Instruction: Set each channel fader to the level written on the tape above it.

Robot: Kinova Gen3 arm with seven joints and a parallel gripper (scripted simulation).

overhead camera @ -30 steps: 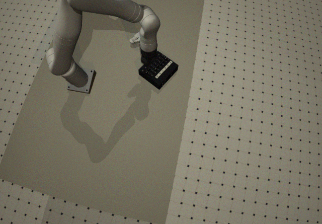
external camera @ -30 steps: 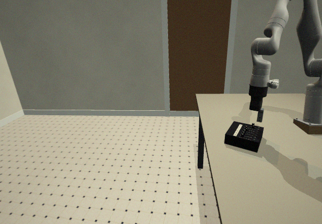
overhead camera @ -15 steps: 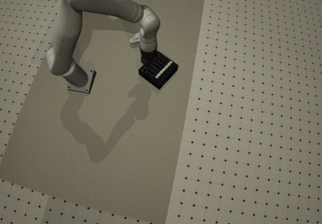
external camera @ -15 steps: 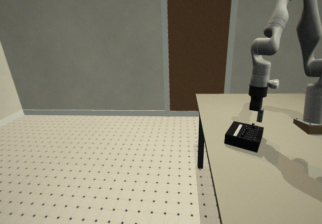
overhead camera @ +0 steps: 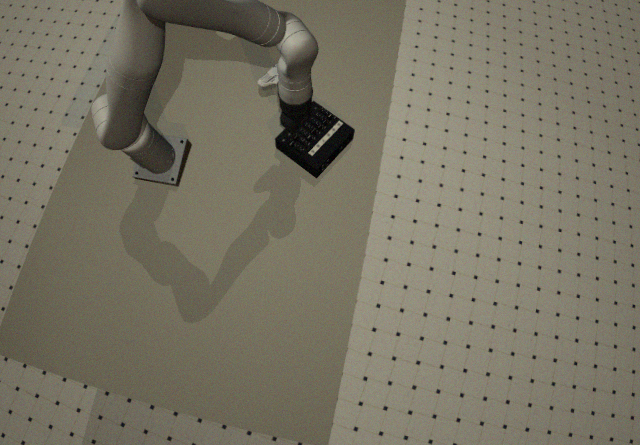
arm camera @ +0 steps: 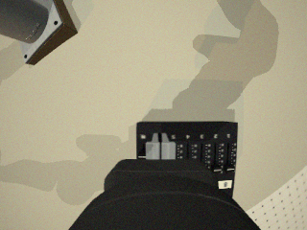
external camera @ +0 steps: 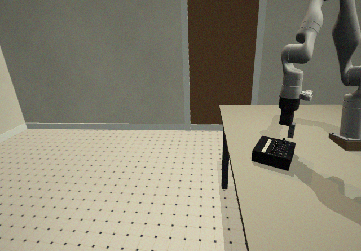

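Now: the master fader cap 40 mm to the right of my hand, 40 mm below it and 10 mm ahead of it.
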